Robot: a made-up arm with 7 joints. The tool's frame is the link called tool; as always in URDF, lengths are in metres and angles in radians.
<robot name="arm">
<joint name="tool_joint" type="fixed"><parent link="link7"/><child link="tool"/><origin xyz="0 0 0" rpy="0 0 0"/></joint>
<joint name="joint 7" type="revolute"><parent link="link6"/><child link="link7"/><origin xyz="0 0 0" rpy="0 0 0"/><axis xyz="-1 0 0"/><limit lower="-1.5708" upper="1.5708" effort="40" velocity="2.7"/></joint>
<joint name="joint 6" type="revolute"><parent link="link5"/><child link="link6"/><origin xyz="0 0 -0.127" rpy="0 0 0"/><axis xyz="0 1 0"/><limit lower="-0.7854" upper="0.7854" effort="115" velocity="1.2"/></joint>
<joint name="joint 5" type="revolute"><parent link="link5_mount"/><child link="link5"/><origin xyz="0 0 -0.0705" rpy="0 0 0"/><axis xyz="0 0 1"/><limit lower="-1.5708" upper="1.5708" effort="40" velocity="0.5"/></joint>
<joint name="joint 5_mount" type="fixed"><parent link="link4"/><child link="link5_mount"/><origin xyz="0 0 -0.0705" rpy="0 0 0"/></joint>
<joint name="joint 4" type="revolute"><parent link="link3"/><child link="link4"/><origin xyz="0 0 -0.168" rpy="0 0 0"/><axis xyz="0 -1 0"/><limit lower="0" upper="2.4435" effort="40" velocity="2.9"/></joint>
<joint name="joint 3" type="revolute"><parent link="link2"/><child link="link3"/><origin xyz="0 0 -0.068" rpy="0 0 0"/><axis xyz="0 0 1"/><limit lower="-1.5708" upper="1.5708" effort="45" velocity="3.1"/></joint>
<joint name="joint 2" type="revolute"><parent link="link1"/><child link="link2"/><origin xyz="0 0.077 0" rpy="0 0 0"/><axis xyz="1 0 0"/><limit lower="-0.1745" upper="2" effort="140" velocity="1.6"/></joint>
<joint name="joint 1" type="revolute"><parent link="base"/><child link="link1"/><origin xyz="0 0.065 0" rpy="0 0 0"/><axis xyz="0 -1 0"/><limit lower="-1.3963" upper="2" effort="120" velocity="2.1"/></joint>
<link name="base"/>
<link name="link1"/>
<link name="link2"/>
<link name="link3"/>
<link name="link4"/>
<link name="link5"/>
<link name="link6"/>
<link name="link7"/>
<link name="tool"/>
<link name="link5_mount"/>
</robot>
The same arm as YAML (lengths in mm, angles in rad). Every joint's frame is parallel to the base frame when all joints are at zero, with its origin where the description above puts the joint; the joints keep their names.
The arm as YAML. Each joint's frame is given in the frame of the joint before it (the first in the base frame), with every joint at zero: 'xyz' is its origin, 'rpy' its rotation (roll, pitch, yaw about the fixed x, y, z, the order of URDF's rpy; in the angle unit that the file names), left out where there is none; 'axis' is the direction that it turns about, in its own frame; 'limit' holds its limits. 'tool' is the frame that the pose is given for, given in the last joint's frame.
units:
  length: mm
  angle: rad
joints:
  - name: joint 1
    type: revolute
    origin:
      xyz: [0.0, 65.0, 0.0]
    axis: [0.0, -1.0, 0.0]
    limit:
      lower: -1.3963
      upper: 2.0
  - name: joint 2
    type: revolute
    origin:
      xyz: [0.0, 77.0, 0.0]
    axis: [1.0, 0.0, 0.0]
    limit:
      lower: -0.1745
      upper: 2.0
  - name: joint 3
    type: revolute
    origin:
      xyz: [0.0, 0.0, -68.0]
    axis: [0.0, 0.0, 1.0]
    limit:
      lower: -1.5708
      upper: 1.5708
  - name: joint 4
    type: revolute
    origin:
      xyz: [0.0, 0.0, -168.0]
    axis: [0.0, -1.0, 0.0]
    limit:
      lower: 0.0
      upper: 2.4435
  - name: joint 5
    type: revolute
    origin:
      xyz: [0.0, 0.0, -141.0]
    axis: [0.0, 0.0, 1.0]
    limit:
      lower: -1.5708
      upper: 1.5708
  - name: joint 6
    type: revolute
    origin:
      xyz: [0.0, 0.0, -127.0]
    axis: [0.0, 1.0, 0.0]
    limit:
      lower: -0.7854
      upper: 0.7854
  - name: joint 7
    type: revolute
    origin:
      xyz: [0.0, 0.0, 0.0]
    axis: [-1.0, 0.0, 0.0]
    limit:
      lower: -1.5708
      upper: 1.5708
tool:
  origin:
    xyz: [0.0, 0.0, 0.0]

